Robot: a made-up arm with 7 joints.
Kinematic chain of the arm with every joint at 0, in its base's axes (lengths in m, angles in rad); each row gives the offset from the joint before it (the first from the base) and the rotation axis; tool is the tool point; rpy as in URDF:
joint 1: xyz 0 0 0.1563 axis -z
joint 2: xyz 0 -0.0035 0.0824 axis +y
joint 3: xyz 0 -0.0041 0.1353 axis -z
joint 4: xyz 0 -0.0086 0.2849 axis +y
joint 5: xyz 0 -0.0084 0.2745 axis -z
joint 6: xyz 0 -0.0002 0.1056 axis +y
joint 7: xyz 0 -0.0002 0.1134 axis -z
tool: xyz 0 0 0 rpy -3.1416 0 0
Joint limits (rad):
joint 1: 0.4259..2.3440
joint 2: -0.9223..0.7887
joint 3: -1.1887..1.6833
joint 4: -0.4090..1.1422
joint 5: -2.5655..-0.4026
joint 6: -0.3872..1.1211
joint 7: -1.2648..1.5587
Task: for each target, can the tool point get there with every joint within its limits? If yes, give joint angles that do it. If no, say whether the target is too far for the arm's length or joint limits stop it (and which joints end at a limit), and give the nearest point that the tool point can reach.
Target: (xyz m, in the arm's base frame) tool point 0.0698 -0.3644 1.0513
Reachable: yes | joints 1.4457 0.4864 -0.3639 -0.0942 -1.4765 0.6148 1.1889
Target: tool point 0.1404 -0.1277 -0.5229
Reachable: no: joint limits stop it (at a limit: joint 2, joint 4, joint 5, joint 6) | nearest point 0.4936 -0.4489 0.2950 | short by 0.947 m
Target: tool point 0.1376 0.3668 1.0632
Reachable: yes | joints 1.9090 -0.4168 0.8330 -0.0550 -1.7041 0.0840 -0.5042
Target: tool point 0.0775 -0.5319 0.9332
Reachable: yes | joints 1.5546 0.6154 1.1792 -0.0644 -1.9227 0.8206 -1.0239
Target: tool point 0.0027 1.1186 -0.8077
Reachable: no: too far | nearest point 0.0019 0.7742 0.5090 | short by 1.361 m
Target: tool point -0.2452 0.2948 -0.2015
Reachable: no: joint limits stop it (at a limit: joint 2, joint 3, joint 4, joint 5, joint 6) | nearest point -0.3896 0.4684 0.5281 | short by 0.764 m
